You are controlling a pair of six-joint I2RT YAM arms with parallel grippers.
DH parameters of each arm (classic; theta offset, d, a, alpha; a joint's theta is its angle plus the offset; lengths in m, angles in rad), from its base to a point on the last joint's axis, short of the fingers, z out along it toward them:
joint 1: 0 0.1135 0.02 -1.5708
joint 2: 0 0 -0.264 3.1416
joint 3: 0.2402 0 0.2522 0
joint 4: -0.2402 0 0.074 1.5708
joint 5: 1.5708 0 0 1.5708
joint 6: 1.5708 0.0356 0 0
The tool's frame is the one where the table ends.
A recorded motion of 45 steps. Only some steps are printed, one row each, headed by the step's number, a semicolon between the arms.
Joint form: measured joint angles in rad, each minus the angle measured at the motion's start. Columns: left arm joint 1, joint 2, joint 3, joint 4, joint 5, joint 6; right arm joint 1, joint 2, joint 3, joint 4, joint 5, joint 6.
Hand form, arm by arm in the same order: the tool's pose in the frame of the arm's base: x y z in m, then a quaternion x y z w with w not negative. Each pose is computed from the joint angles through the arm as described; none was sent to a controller.
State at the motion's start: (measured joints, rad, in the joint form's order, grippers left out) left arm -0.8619 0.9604 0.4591 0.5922 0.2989 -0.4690; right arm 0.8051 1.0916 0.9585 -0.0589 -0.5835 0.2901
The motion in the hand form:
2: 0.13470 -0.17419 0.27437 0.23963 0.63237 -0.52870 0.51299; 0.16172 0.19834 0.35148 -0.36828 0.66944 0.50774 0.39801
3: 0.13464 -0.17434 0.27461 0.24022 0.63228 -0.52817 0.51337; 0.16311 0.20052 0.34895 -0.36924 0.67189 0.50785 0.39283
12: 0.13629 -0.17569 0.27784 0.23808 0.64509 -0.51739 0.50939; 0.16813 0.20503 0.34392 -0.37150 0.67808 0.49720 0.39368
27: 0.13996 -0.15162 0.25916 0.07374 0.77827 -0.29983 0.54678; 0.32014 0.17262 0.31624 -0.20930 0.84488 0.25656 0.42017
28: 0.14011 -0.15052 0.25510 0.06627 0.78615 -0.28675 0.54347; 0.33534 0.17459 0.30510 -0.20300 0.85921 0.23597 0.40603
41: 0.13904 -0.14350 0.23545 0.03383 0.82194 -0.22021 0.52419; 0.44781 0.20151 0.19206 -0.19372 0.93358 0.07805 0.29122
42: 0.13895 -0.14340 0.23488 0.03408 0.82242 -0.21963 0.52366; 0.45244 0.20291 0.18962 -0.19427 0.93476 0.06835 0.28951
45: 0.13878 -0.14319 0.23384 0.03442 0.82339 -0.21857 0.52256; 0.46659 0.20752 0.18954 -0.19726 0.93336 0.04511 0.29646
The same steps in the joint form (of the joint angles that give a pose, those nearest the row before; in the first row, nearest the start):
2: -0.0034 0.0000 0.0000 -0.0015 -0.0027 0.0046; 0.0042 0.0179 0.0000 0.0069 -0.0065 -0.0011
3: -0.0042 0.0000 0.0012 -0.0031 -0.0034 0.0065; 0.0057 0.0290 0.0000 0.0076 -0.0099 -0.0008
12: -0.0049 0.0000 0.0286 -0.0629 -0.0194 0.0137; 0.0053 0.0565 0.0046 0.0080 0.0046 -0.0210
27: -0.0092 -0.0866 0.0481 -0.4582 -0.5669 -0.0008; -0.3372 0.4791 0.3590 -0.2529 0.3079 -0.1556
28: -0.0092 -0.0847 0.0431 -0.4773 -0.5909 -0.0084; -0.3483 0.5447 0.4009 -0.2788 0.3346 -0.1678
41: -0.0091 -0.0801 0.0195 -0.5848 -0.7015 -0.0492; -0.3841 1.1277 0.8526 -0.4917 0.5573 -0.2701
42: -0.0092 -0.0801 0.0179 -0.5852 -0.7016 -0.0492; -0.3842 1.1525 0.8858 -0.5081 0.5745 -0.2762
45: -0.0091 -0.0801 0.0153 -0.5863 -0.7015 -0.0496; -0.3842 1.2169 0.9929 -0.5466 0.6188 -0.2968

